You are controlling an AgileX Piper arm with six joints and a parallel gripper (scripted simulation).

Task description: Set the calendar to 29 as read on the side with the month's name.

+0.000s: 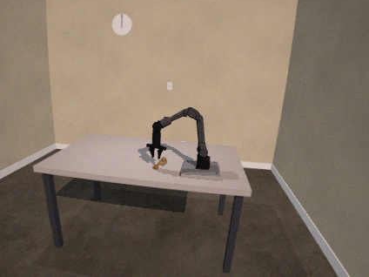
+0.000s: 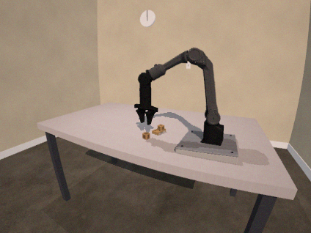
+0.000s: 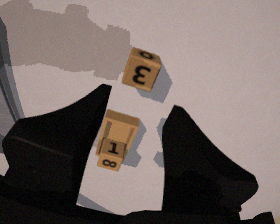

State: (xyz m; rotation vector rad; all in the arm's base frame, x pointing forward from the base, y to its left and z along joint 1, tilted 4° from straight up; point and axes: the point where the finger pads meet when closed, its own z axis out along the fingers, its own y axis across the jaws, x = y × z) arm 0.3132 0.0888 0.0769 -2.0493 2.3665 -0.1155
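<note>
My gripper is now 7 cm above the wooden digit cube. Round my hand: wooden tray (2 cm behind, 11 cm to the right, 8 cm below).
</note>
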